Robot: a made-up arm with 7 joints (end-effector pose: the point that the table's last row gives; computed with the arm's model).
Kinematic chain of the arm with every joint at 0, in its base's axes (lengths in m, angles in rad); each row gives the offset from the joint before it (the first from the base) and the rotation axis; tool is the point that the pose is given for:
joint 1: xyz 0 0 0.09 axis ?
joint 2: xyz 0 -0.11 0.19 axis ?
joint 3: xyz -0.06 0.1 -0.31 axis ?
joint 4: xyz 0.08 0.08 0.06 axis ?
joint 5: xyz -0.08 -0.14 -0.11 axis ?
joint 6: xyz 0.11 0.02 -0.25 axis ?
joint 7: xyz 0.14 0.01 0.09 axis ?
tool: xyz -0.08 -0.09 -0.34
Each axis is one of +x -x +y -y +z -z.
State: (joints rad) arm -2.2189 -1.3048 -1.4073 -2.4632 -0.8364 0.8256 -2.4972
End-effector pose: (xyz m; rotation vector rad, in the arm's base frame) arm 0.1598 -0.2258 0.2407 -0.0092 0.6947 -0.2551
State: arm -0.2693 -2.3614 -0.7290 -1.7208 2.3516 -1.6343 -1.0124
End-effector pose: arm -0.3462 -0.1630 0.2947 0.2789 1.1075 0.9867
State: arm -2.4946 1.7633 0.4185 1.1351 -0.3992 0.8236 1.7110
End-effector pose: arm -0.1661 -0.1852 0.8660 -1.0859 1.7569 0.8728
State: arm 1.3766 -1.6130 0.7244 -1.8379 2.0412 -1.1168 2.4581
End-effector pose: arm 0.0170 0.3060 0.7744 -1.4510 2.2549 0.2047
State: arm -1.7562 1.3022 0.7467 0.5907 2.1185 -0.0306 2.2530
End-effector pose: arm -0.1588 0.2679 0.7328 -2.9130 -0.1517 0.4776
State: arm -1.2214 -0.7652 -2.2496 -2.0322 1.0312 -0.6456 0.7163
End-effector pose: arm 0.0304 -0.5929 0.5303 0.1473 -3.0584 -0.5914
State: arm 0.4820 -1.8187 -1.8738 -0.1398 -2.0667 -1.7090 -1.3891
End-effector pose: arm -0.3369 0.4659 0.4466 0.0559 -2.1571 2.0061
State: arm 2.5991 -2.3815 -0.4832 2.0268 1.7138 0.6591 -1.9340
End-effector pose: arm 0.2230 0.2976 0.2648 1.3202 -0.4313 -1.1058
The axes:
joint 1: -z
joint 2: -y
joint 3: -x
joint 4: -y
joint 5: +x
joint 6: +z
joint 7: -y

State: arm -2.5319 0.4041 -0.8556 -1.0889 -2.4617 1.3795 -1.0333
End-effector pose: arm -0.2043 0.3087 0.0894 1.7242 2.0154 -0.2424
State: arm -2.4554 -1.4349 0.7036 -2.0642 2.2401 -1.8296 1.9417
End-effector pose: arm -0.1159 -0.5077 0.4816 2.0753 1.8985 1.0577
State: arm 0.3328 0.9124 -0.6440 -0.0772 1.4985 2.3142 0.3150
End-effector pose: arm 0.0510 0.2899 0.3139 -0.3105 2.2255 -1.5870
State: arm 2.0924 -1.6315 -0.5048 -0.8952 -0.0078 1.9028 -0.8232
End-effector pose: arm 0.3407 0.5836 0.5467 1.7615 -1.0405 0.4687
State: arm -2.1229 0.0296 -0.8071 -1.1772 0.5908 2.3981 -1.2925
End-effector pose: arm -0.0755 -0.2142 -0.2320 -0.4734 -0.2089 -1.6504
